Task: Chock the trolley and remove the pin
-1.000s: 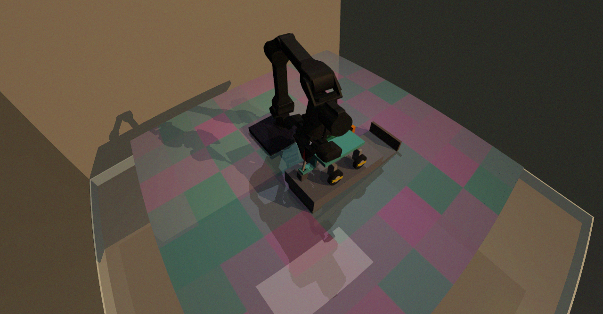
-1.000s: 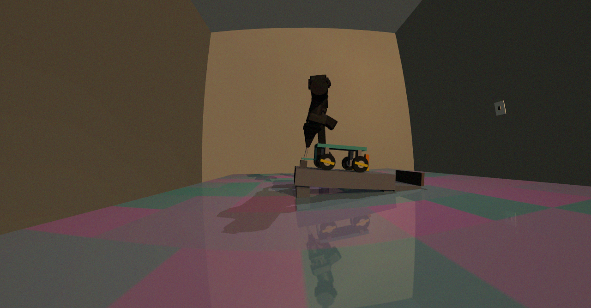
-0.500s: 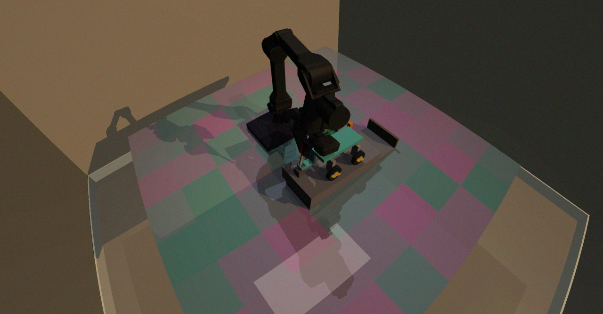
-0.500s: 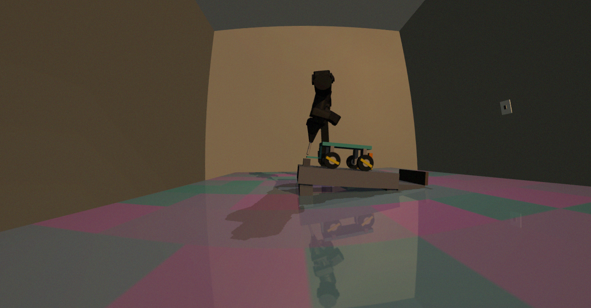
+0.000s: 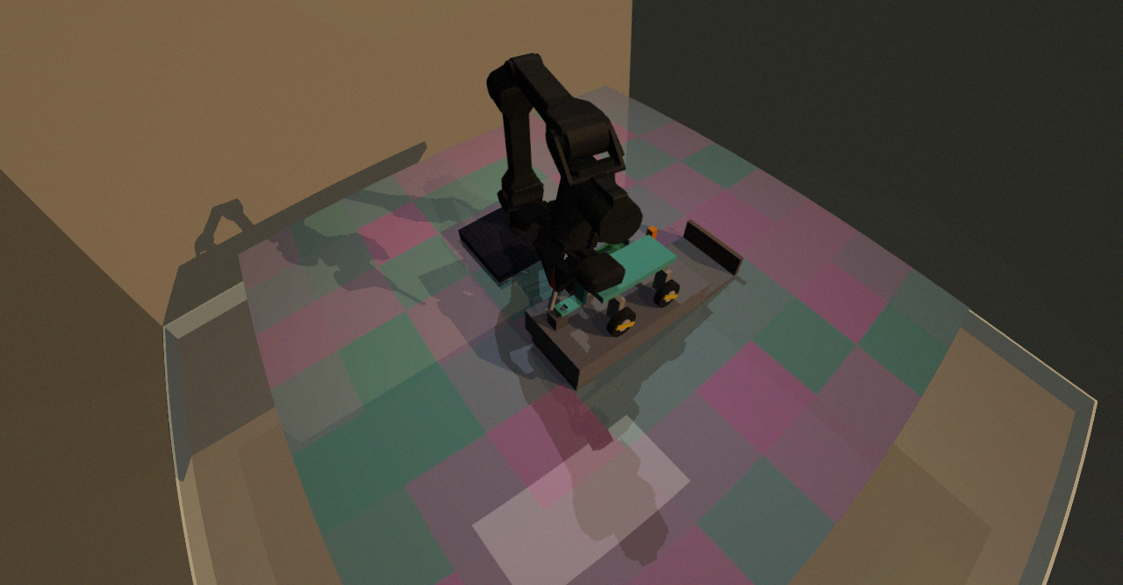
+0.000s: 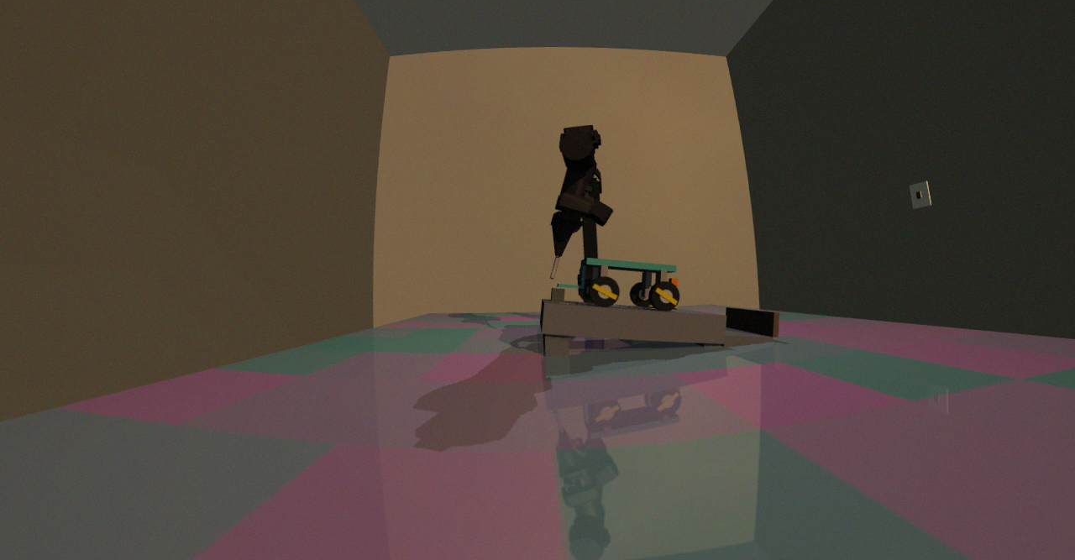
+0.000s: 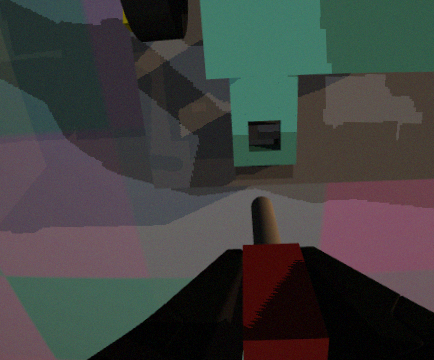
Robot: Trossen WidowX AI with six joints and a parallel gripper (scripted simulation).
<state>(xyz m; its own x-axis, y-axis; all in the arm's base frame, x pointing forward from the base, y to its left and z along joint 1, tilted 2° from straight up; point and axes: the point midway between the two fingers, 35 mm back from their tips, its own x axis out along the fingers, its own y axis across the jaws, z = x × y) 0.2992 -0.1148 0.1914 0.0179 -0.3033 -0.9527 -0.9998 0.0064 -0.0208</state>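
The green tray is 22 cm to the left of my gripper tip, 18 cm below it and 10 cm behind it. Round my gripper tip: trolley (12 cm to the left, 6 cm below, 2 cm ahead); then red-headed stop pin (right at my gripper tip); then grey ramp (13 cm below, 12 cm to the left, 2 cm ahead).
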